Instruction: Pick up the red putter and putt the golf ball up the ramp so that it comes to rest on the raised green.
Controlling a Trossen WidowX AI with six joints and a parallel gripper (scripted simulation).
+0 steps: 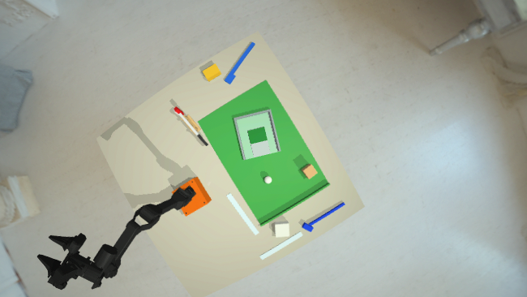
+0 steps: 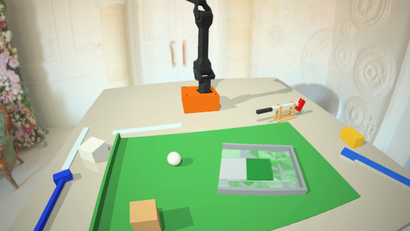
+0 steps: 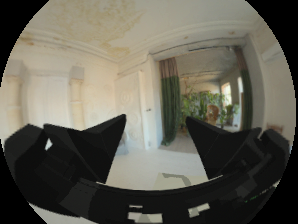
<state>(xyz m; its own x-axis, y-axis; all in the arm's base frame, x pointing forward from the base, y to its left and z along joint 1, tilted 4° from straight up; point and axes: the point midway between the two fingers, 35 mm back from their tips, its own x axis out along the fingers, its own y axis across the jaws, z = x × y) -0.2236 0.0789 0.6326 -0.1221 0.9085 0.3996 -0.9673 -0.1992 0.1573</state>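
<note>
The red putter lies 65 cm below my gripper tip, 51 cm ahead of it and 13 cm to the left of it. Also, from my gripper tip: green mat: 72 cm ahead, 70 cm below, 27 cm to the right; wooden stand: 67 cm below, 52 cm ahead, 15 cm to the left; white golf ball: 68 cm below, 64 cm ahead, 40 cm to the right.
</note>
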